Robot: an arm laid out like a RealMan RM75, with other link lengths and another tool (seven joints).
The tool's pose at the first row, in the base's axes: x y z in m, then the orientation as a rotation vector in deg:
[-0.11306 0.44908 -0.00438 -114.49 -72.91 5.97]
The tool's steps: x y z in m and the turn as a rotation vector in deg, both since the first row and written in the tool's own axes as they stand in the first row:
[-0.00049 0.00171 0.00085 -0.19 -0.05 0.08]
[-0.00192 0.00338 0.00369 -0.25 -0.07 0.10]
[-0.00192 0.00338 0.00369 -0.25 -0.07 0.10]
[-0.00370 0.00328 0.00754 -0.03 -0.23 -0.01]
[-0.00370 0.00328 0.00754 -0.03 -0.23 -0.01]
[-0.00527 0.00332 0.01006 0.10 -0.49 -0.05]
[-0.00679 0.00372 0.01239 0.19 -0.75 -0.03]
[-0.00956 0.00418 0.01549 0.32 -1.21 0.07]
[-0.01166 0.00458 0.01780 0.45 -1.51 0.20]
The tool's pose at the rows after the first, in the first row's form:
[-0.11240 0.44877 -0.00621 -114.71 -72.92 5.94]
[-0.11312 0.44879 -0.00973 -114.78 -72.93 5.93]
[-0.11312 0.44879 -0.00973 -114.78 -72.93 5.93]
[-0.11577 0.44948 -0.01297 -114.55 -73.07 6.18]
[-0.11577 0.44948 -0.01297 -114.55 -73.07 6.18]
[-0.11763 0.44958 -0.01528 -114.46 -73.24 6.50]
[-0.11911 0.44954 -0.01767 -114.44 -73.36 6.83]
[-0.12151 0.44889 -0.02103 -114.48 -73.51 7.43]
[-0.12328 0.44837 -0.02358 -114.51 -73.53 7.87]

